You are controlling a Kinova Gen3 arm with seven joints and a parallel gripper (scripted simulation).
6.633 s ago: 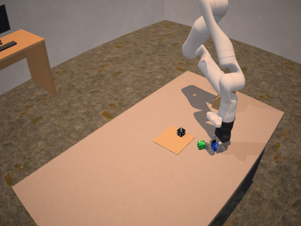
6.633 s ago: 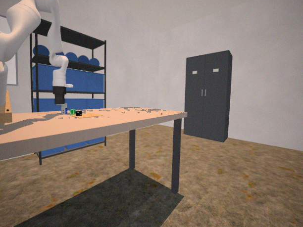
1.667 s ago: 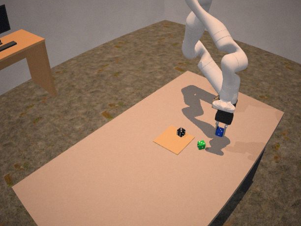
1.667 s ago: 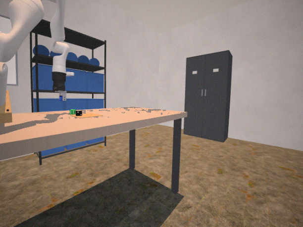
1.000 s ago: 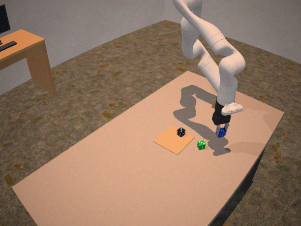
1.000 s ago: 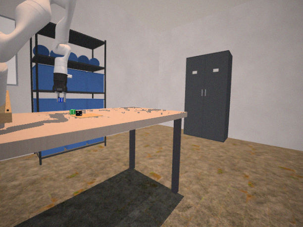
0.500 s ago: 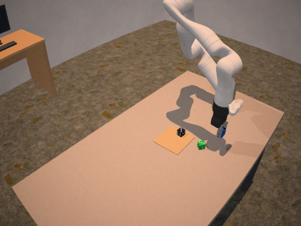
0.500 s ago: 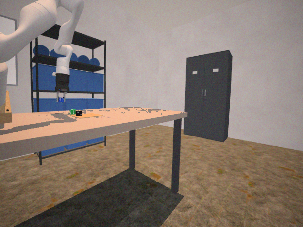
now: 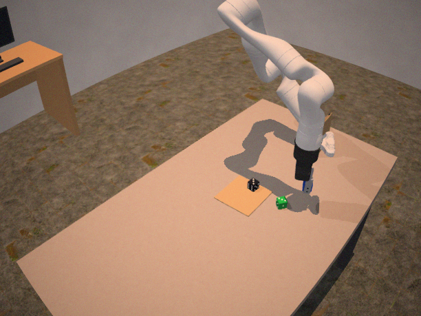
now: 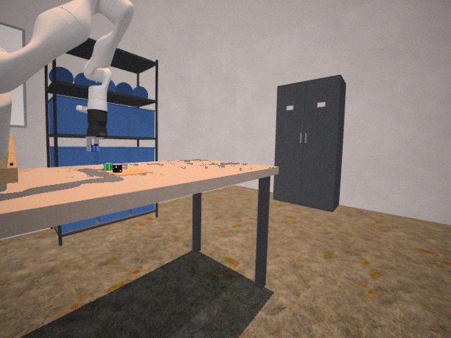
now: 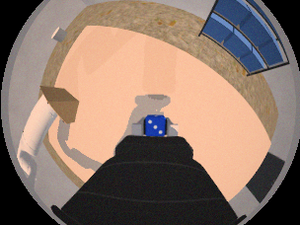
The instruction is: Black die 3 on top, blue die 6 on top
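Right now my hand is 40 mm short of the green die, 60 mm to the left of it and 80 mm above it. From my hand the other things lie so: blue die: right at my hand; then black die: 30 mm ahead, 190 mm to the right, 80 mm below; then orange mat: 70 mm ahead, 190 mm to the right, 100 mm below.
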